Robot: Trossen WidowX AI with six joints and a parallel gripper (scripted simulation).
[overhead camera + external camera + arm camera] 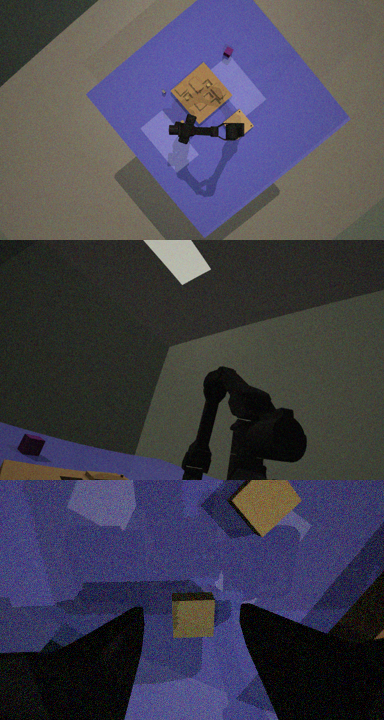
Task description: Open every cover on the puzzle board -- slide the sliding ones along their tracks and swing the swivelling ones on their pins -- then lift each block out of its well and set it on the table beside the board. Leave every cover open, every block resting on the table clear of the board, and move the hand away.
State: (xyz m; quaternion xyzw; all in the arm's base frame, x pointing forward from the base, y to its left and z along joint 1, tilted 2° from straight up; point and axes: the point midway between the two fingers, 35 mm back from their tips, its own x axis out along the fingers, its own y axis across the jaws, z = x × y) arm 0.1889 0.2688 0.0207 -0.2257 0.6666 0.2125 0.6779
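The small green block lies 70 mm behind my gripper tip, 40 mm to the left of it and 10 mm above it. The rest, counted from my gripper tip: small grey block (300 mm ahead, 10 mm to the right); magenta block (270 mm ahead, 510 mm to the right, 20 mm above).
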